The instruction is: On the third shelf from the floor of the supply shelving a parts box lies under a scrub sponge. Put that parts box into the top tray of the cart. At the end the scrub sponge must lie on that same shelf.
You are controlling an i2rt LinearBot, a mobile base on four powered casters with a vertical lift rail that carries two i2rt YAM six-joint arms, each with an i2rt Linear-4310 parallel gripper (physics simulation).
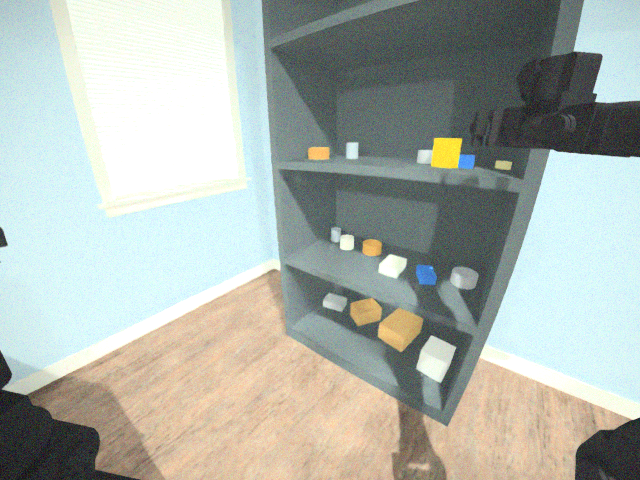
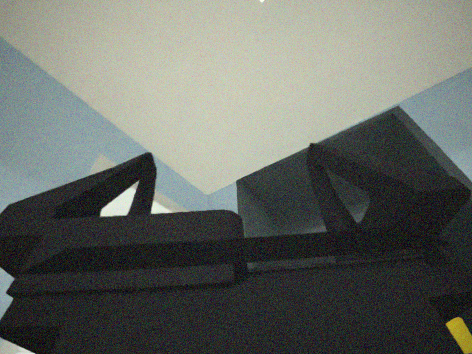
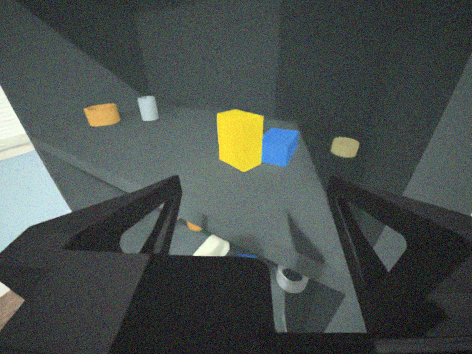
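On the third shelf of the supply shelving, an upright yellow block stands close beside a lower blue block. Neither visibly lies on the other; I cannot tell which is the parts box and which the scrub sponge. My right gripper is open and empty, in front of the shelving above the third shelf's level, short of both blocks. My left gripper is open and empty, tilted toward the ceiling. The cart does not show.
The third shelf also holds an orange round piece, a pale cylinder, a grey piece and a tan disc. Several items stand on the two lower shelves. The shelving's side panels flank them.
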